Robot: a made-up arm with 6 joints. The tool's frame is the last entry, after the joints.
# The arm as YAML. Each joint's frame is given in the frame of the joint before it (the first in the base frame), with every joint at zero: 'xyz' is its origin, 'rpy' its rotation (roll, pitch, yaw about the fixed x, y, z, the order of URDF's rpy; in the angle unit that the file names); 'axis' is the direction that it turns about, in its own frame. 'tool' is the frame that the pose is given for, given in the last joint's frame.
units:
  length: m
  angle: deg
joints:
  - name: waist
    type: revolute
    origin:
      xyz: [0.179, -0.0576, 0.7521]
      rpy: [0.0, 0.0, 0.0]
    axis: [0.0, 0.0, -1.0]
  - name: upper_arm
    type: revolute
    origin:
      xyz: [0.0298, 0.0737, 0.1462]
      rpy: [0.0, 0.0, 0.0]
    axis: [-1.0, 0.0, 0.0]
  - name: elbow
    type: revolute
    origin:
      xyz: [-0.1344, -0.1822, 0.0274]
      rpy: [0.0, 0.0, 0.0]
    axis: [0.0, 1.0, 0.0]
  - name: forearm
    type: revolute
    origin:
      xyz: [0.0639, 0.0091, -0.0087]
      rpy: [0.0, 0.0, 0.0]
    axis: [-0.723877, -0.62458, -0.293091]
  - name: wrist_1
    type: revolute
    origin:
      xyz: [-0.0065, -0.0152, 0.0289]
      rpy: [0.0, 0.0, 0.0]
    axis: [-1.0, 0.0, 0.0]
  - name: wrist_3
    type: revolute
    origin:
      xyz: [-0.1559, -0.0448, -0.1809]
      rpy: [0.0, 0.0, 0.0]
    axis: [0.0, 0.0, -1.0]
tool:
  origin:
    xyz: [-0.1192, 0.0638, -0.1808]
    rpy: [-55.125, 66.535, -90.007]
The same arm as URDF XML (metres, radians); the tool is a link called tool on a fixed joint. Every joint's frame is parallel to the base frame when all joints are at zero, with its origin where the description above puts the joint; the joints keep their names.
<robot name="arm">
  <joint name="tool_joint" type="fixed">
    <parent link="link6"/>
    <child link="tool"/>
    <origin xyz="-0.1192 0.0638 -0.1808" rpy="-0.9621 1.1613 -1.5709"/>
  </joint>
  <joint name="wrist_3" type="continuous">
    <parent link="link5"/>
    <child link="link6"/>
    <origin xyz="-0.1559 -0.0448 -0.1809"/>
    <axis xyz="0 0 -1"/>
  </joint>
  <joint name="wrist_1" type="continuous">
    <parent link="link4"/>
    <child link="link5"/>
    <origin xyz="-0.0065 -0.0152 0.0289"/>
    <axis xyz="-1 0 0"/>
  </joint>
  <joint name="forearm" type="continuous">
    <parent link="link3"/>
    <child link="link4"/>
    <origin xyz="0.0639 0.0091 -0.0087"/>
    <axis xyz="-0.723877 -0.62458 -0.293091"/>
  </joint>
  <joint name="elbow" type="continuous">
    <parent link="link2"/>
    <child link="link3"/>
    <origin xyz="-0.1344 -0.1822 0.0274"/>
    <axis xyz="0 1 0"/>
  </joint>
  <joint name="upper_arm" type="continuous">
    <parent link="link1"/>
    <child link="link2"/>
    <origin xyz="0.0298 0.0737 0.1462"/>
    <axis xyz="-1 0 0"/>
  </joint>
  <joint name="waist" type="continuous">
    <parent link="base"/>
    <child link="link1"/>
    <origin xyz="0.1790 -0.0576 0.7521"/>
    <axis xyz="0 0 -1"/>
  </joint>
  <link name="base"/>
  <link name="link1"/>
  <link name="link2"/>
  <link name="link3"/>
  <link name="link4"/>
  <link name="link5"/>
  <link name="link6"/>
  <link name="tool"/>
</robot>

